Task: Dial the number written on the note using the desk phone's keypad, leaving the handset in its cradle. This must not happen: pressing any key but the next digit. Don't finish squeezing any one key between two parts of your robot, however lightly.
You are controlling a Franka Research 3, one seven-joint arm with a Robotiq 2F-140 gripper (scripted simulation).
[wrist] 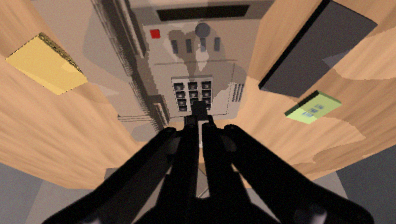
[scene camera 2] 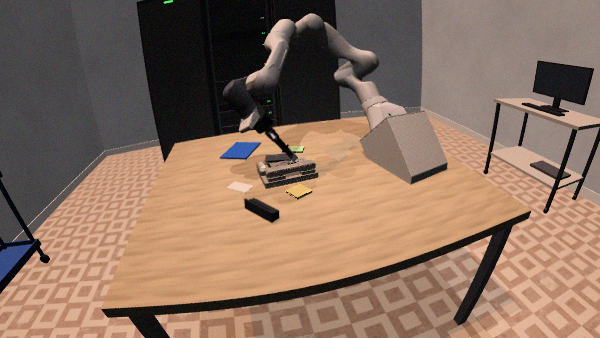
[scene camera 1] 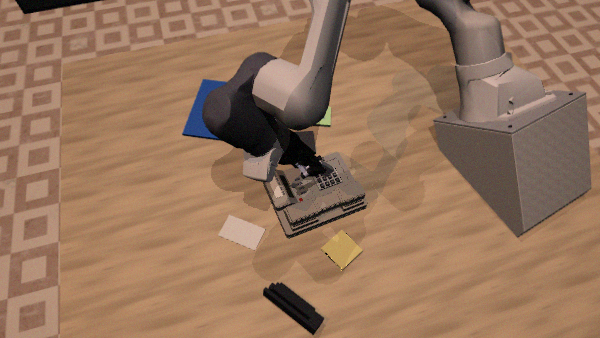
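A black stapler (scene camera 1: 280, 295) is here, though in the wrist view it is out of frame. I see a white card (scene camera 1: 237, 230) as well, and the card, too, is out of frame in the wrist view. There is a blue sheet (scene camera 1: 195, 127). And then there is my gripper (scene camera 1: 328, 171), which I also see in the wrist view, my gripper (wrist: 199, 111).
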